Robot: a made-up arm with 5 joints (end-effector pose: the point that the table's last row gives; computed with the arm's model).
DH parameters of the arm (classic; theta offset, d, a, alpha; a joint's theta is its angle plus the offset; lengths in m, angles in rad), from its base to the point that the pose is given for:
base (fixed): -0.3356 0 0.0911 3.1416
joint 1: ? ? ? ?
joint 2: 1.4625 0 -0.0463 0
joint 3: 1.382 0 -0.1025 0
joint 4: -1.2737 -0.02 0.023 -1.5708
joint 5: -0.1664 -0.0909 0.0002 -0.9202
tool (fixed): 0.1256 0.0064 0 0
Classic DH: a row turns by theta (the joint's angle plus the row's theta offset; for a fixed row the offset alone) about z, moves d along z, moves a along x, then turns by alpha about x.
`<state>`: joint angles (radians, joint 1 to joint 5).
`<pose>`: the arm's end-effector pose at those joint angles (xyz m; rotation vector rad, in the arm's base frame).
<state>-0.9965 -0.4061 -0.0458 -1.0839 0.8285</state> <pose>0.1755 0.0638 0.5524 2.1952 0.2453 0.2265</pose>
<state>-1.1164 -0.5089 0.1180 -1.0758 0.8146</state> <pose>0.1663 0.0792 0.5433 2.1270 0.4139 0.2519</pose>
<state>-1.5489 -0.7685 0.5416 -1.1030 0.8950</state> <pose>0.1131 0.1145 0.5167 1.9152 0.7961 0.3929</pose>
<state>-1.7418 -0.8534 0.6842 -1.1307 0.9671</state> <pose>0.0842 0.1195 0.5072 1.8383 0.9042 0.4731</pose>
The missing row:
joint 1: -0.3356 -0.356 0.052 1.5708
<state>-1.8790 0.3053 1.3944 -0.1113 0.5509</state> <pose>0.0928 0.0303 0.2137 -0.8387 0.4425 -0.7043</pose>
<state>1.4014 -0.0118 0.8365 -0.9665 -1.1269</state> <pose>0.1031 -0.2555 0.3350 -2.6427 0.0892 0.4485</pose>
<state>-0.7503 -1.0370 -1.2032 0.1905 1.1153</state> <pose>0.0303 -0.1136 0.5193 2.5250 -0.5811 0.3091</pose>
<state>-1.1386 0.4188 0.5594 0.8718 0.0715</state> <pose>0.1502 0.0494 0.2584 -0.7467 0.8156 -1.9328</pose>
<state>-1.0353 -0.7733 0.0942 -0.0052 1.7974</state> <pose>0.1809 0.0909 0.5115 1.2488 -0.4976 -0.3478</pose>
